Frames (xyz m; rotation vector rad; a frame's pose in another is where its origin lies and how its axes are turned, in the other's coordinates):
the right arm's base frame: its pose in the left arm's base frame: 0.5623 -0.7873 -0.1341 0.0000 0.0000 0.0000
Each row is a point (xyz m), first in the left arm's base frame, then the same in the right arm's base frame.
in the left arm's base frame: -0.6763 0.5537 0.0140
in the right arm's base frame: -1.2386 1.3410 0.1481
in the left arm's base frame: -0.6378 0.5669 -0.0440
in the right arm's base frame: -1.2001 1.3542 0.0901
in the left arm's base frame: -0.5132 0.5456 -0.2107
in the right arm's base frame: -1.0755 1.3329 -0.0766
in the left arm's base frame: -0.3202 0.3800 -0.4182
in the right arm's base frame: -0.8825 1.1673 -0.2841
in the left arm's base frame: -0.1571 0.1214 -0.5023
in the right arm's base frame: -0.7194 0.9087 -0.3682
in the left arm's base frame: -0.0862 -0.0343 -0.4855
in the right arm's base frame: -0.6485 0.7530 -0.3514
